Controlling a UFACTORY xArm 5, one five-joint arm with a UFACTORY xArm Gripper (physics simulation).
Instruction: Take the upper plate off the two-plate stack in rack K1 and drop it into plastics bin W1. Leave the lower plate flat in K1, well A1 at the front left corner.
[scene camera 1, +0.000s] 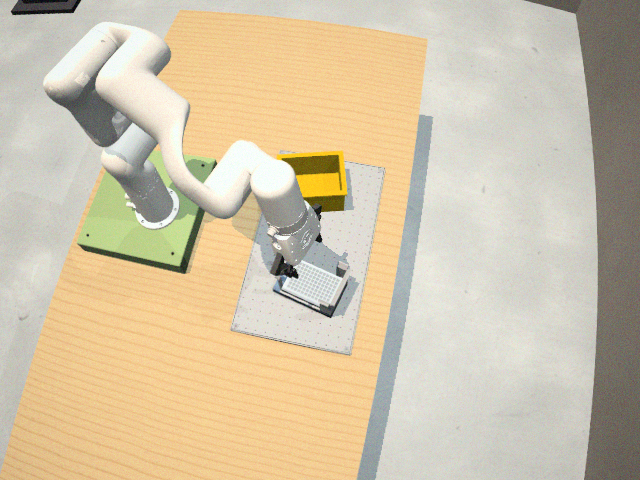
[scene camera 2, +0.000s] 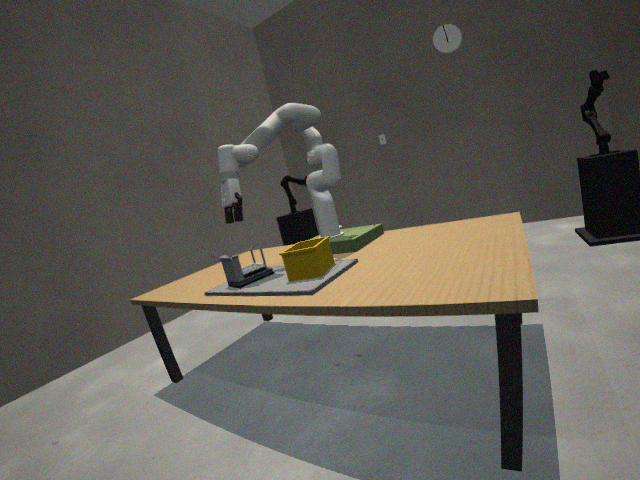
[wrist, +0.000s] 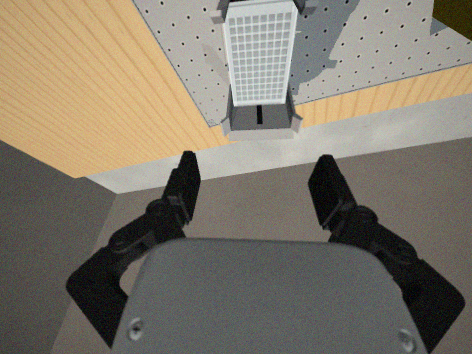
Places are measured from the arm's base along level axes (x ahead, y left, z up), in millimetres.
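Pixels of known places: gripper, fingertip midpoint: (scene camera 1: 303, 256) (scene camera 2: 234, 222) (wrist: 255, 167); arm's base, origin of the base link: (scene camera 1: 157, 208) (scene camera 2: 331, 237).
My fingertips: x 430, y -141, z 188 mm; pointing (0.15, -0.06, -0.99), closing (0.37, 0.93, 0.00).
Ahead of a thing's pixels: the offset from my fingertips to its middle. Level surfaces: height alone.
The white gridded upper plate @(dz -186, dx +14, dy +5 mm) (scene camera 1: 312, 283) (wrist: 261, 55) lies in the grey rack K1 @(dz -171, dx +8, dy +7 mm) (scene camera 1: 327, 306) (scene camera 2: 232, 269) (wrist: 260, 134), between its raised end wall and corner posts. The lower plate cannot be told apart beneath it. The yellow bin W1 @(dz -181, dx -36, dy +271 mm) (scene camera 1: 323, 184) (scene camera 2: 310, 262) (wrist: 457, 17) stands upright beside the rack, and its open inside shows in scene camera 1. My gripper (scene camera 1: 306, 256) (scene camera 2: 233, 221) (wrist: 255, 167) is open and empty. It hangs high above the rack area, apart from plate and rack. In the wrist view, the rack appears beyond the fingertips.
Rack and bin stand on a grey perforated board (scene camera 1: 294, 330) (scene camera 2: 305, 290) (wrist: 200, 85) on the wooden table @(dz -244 mm) (scene camera 1: 155, 361) (scene camera 2: 439, 268) (wrist: 75, 75). The arm's green base block (scene camera 1: 139, 253) (scene camera 2: 361, 237) stands on the table. The rack's end wall and posts rise above the plate.
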